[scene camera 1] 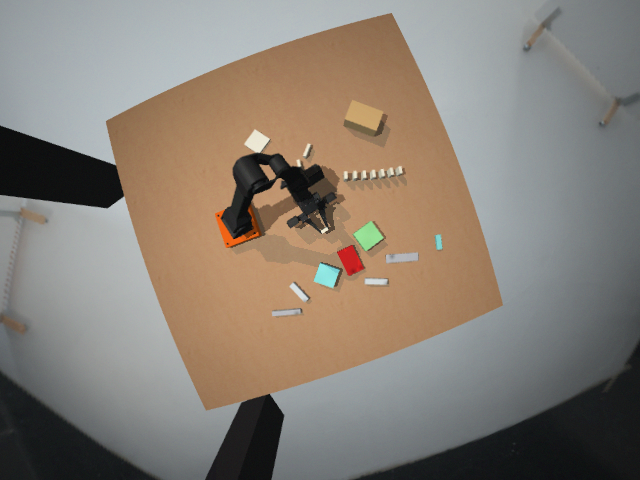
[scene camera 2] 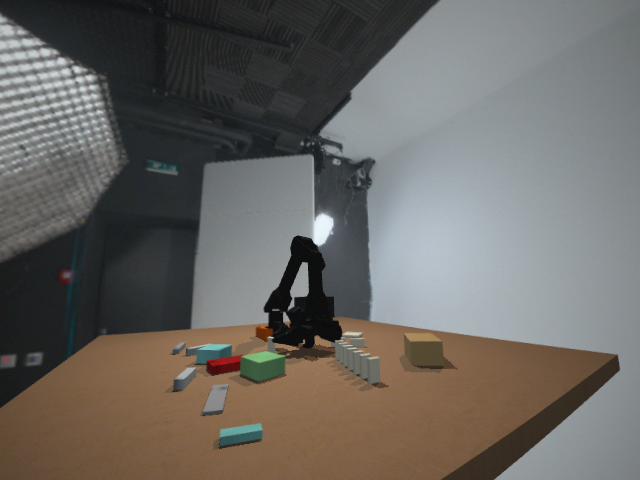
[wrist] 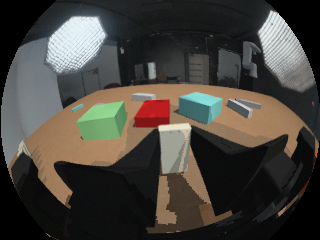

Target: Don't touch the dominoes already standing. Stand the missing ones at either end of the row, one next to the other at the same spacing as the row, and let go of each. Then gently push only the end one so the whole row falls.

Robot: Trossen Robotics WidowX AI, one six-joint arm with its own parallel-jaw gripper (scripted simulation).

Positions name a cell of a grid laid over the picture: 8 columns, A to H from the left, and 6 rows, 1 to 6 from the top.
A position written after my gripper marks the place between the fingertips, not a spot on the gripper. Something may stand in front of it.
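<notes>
On scene camera 2 you'd see my gripper (scene camera 2: D5), a green block (scene camera 2: D5) and a tan box (scene camera 2: F5). Scene camera 1 gives me the box (scene camera 1: E2) again, plus the gripper (scene camera 1: E3). The wrist view has my gripper (wrist: E4) too, holding a cream domino (wrist: E4), and there's the green block (wrist: C4) as well, but the tan box is out of frame in the wrist view.
</notes>
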